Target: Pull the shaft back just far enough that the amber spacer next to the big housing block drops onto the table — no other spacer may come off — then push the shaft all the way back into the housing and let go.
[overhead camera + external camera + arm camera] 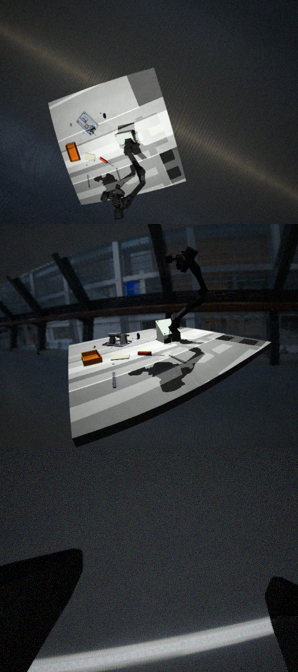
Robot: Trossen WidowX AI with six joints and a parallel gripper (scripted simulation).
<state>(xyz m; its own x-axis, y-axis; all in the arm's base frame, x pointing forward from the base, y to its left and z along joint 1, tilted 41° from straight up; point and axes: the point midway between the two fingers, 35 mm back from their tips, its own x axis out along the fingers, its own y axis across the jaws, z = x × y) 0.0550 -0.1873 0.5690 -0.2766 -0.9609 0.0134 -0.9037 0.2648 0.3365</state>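
My gripper tip is 59 cm above the thin shaft, 44 cm to the left of it and 33 cm short of it. From my gripper tip the other things lie so: cream card (67 cm below, 44 cm ahead, 11 cm to the right); dark object (64 cm below, 50 cm to the right, 13 cm ahead); spacer (59 cm below, 46 cm to the right, 34 cm ahead).
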